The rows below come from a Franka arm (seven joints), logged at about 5 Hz.
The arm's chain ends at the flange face. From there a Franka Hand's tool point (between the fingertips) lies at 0.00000 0.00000 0.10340 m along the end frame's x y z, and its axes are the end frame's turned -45 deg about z.
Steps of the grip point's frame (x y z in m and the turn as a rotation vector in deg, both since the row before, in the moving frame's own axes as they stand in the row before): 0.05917 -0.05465 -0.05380 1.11 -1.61 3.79; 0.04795 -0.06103 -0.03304 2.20 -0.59 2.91; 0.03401 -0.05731 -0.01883 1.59 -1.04 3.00; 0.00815 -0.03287 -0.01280 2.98 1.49 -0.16
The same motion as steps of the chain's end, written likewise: 0.00668 -0.08101 -0.05374 -0.35 -1.92 3.79; -0.00574 -0.07492 -0.03296 1.14 -1.97 2.91; -0.01314 -0.06378 -0.01877 0.39 -1.86 3.00; -0.01557 -0.02331 -0.01263 3.16 -1.05 -0.16
